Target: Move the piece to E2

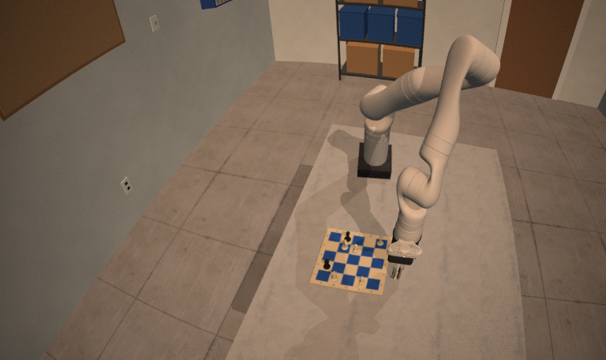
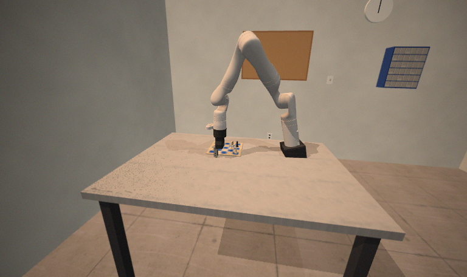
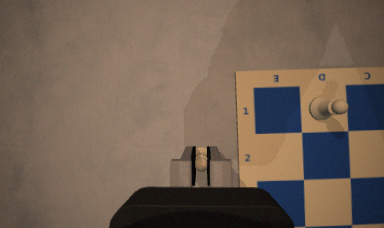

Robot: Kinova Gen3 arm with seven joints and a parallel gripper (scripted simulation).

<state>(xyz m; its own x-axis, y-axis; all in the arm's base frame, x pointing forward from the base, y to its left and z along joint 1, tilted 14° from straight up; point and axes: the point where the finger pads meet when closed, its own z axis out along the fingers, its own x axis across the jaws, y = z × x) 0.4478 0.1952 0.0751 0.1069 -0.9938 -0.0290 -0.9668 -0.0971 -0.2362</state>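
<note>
The chessboard is 14 cm to the right of my hand, 2 cm below it and 2 cm behind it.
</note>
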